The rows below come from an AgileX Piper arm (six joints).
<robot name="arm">
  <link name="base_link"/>
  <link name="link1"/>
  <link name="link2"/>
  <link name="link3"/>
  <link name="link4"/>
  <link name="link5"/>
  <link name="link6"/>
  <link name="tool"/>
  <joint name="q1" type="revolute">
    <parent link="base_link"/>
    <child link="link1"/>
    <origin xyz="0 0 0.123" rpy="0 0 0"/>
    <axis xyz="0 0 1"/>
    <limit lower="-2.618" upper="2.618"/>
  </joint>
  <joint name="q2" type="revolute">
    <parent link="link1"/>
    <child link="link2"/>
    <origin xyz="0 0 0" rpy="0 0 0"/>
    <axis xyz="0 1 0"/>
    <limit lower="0" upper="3.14"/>
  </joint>
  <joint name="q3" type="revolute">
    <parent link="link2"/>
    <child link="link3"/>
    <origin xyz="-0.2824 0 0.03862" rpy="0 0 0"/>
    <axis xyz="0 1 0"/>
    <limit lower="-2.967" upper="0"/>
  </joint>
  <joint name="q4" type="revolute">
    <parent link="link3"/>
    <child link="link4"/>
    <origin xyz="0.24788 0 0.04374" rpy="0 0 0"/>
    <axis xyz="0.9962 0 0.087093"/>
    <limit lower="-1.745" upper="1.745"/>
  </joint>
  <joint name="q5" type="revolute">
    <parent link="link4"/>
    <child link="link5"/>
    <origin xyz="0 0 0" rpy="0 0 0"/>
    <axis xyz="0 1 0"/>
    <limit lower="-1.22" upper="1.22"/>
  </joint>
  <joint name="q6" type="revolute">
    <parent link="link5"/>
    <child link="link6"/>
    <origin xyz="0.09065 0 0.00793" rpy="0 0 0"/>
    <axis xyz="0.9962 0 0.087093"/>
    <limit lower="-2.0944" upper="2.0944"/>
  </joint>
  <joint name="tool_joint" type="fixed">
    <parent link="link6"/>
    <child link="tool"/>
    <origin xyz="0 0 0" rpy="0 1.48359 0"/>
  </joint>
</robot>
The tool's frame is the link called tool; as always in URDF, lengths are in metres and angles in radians.
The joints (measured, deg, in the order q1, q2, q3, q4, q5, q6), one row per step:
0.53, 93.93, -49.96, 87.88, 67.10, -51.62
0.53, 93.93, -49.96, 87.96, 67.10, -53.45
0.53, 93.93, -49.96, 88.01, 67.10, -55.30
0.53, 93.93, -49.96, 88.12, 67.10, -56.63
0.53, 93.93, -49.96, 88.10, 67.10, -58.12
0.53, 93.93, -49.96, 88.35, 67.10, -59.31
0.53, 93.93, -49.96, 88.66, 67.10, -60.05
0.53, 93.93, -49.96, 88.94, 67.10, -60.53
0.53, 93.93, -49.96, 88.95, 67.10, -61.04
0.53, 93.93, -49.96, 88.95, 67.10, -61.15
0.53, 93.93, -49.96, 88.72, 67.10, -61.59
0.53, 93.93, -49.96, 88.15, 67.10, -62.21
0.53, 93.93, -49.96, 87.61, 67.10, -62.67
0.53, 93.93, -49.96, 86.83, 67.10, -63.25
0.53, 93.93, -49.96, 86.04, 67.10, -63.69
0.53, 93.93, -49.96, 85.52, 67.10, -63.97
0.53, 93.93, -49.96, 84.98, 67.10, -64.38
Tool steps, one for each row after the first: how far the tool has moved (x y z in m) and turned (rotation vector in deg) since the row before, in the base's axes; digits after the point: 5 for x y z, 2 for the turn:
0.00007, 0.00000, 0.00009, -0.44, -1.69, 0.45
0.00005, 0.00000, 0.00006, -0.47, -1.71, 0.47
0.00010, 0.00001, 0.00013, -0.28, -1.23, 0.29
-0.00002, 0.00000, -0.00002, -0.43, -1.38, 0.41
0.00023, 0.00001, 0.00028, -0.13, -1.10, 0.16
0.00029, 0.00001, 0.00035, 0.03, -0.68, 0.00
0.00026, 0.00001, 0.00032, 0.08, -0.44, -0.05
0.00001, 0.00000, 0.00001, -0.14, -0.47, 0.13
0.00000, 0.00000, 0.00000, -0.03, -0.10, 0.03
-0.00021, -0.00001, -0.00026, -0.30, -0.41, 0.26
-0.00052, -0.00003, -0.00065, -0.62, -0.58, 0.52
-0.00050, -0.00003, -0.00061, -0.55, -0.43, 0.46
-0.00072, -0.00006, -0.00089, -0.76, -0.54, 0.65
-0.00072, -0.00008, -0.00090, -0.73, -0.41, 0.62
-0.00048, -0.00006, -0.00059, -0.47, -0.26, 0.41
-0.00049, -0.00007, -0.00061, -0.52, -0.38, 0.46

